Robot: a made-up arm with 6 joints.
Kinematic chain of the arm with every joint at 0, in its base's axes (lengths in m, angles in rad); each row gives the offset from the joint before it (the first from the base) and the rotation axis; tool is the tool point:
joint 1: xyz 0 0 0.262 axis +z
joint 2: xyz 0 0 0 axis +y
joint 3: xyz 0 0 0.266 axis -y
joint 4: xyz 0 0 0 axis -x
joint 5: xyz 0.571 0 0 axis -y
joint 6: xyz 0 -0.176 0 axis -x
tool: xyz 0 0 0
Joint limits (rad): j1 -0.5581..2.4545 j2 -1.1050..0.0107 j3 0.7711..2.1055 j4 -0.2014..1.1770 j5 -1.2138..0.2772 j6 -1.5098..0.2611
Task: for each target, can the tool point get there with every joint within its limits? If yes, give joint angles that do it. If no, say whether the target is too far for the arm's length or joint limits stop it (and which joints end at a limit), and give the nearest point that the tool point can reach.
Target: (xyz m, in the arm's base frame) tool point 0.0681 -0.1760 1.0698
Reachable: yes | joints 0.8367 -0.4814 0.9339 0.2937 -0.2912 -1.0602
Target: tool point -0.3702 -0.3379 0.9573
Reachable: yes | joints 0.4470 -0.6721 1.2979 0.6055 -0.2992 -0.3670
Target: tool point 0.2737 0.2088 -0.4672
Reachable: no: joint limits stop it (at a limit: joint 1, joint 2, joint 3, joint 4) | nearest point 0.6583 -0.4528 0.1800 | short by 1.002 m
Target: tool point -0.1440 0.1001 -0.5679
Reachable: no: joint limits stop it (at a limit: joint 1, joint 2, joint 3, joint 4) | nearest point -0.7111 0.3643 0.1800 | short by 0.975 m
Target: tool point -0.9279 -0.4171 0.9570
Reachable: no: too far | nearest point -0.6494 -0.2919 0.7484 | short by 0.370 m
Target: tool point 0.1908 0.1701 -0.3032
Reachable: no: joint limits stop it (at a limit: joint 1, joint 2, joint 3, joint 4) | nearest point 0.6583 -0.4528 0.1800 | short by 0.917 m
